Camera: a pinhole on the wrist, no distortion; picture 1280 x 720 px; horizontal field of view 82.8 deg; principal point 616.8 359.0 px. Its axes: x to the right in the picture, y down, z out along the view. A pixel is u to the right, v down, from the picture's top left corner.
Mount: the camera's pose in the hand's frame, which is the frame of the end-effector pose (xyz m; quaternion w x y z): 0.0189 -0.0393 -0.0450 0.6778 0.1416 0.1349 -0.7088
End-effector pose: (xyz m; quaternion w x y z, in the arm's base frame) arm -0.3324 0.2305 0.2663 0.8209 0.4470 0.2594 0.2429
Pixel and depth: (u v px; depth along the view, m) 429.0 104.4 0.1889
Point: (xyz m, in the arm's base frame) -0.2629 0.0791 0.2907
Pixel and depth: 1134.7 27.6 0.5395
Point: -0.2263 -0.3991 -0.0461
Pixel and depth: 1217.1 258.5 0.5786
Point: -0.0873 -0.3499 -0.1732
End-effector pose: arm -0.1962 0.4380 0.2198 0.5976 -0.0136 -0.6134 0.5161
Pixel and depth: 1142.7 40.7 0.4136
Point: -0.0303 -0.0318 0.4465
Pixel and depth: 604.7 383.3 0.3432
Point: -0.3084 0.2069 0.4130
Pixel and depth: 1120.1 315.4 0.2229
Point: -0.1107 0.2478 0.4146
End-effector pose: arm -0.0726 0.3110 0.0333 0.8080 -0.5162 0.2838 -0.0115
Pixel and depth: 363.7 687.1 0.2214
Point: 0.1312 0.4040 0.0867
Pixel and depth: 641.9 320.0 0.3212
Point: 0.0871 0.4369 0.2555
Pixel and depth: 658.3 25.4 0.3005
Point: -0.0263 0.4603 0.2963
